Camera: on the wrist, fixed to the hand. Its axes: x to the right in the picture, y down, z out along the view.
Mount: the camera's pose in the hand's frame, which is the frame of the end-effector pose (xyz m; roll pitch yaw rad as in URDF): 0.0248 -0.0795 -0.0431 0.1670 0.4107 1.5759
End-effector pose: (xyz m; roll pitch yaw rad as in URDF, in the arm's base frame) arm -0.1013 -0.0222 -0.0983 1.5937 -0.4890 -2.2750
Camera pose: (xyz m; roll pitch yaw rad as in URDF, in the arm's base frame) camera -0.1051 -0.0961 -0.1559 -0.7918 -0.9528 0.1555
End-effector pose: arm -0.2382 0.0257 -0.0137 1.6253 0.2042 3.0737
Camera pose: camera -0.2501 -0.0210 -0.0942 0.6915 -1.1648 -2.1275
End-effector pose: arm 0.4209 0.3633 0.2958 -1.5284 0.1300 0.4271
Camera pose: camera 0.4717 0.3354 0.3695 2.9476 1.1796 -1.4793
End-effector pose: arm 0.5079 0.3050 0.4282 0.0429 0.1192 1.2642
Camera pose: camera 0.5876 0.2998 0.3791 0.2944 0.3645 2.8858
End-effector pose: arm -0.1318 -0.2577 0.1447 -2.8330 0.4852 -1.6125
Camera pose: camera -0.0714 -0.3126 0.1908 2.8196 -0.0925 -3.1397
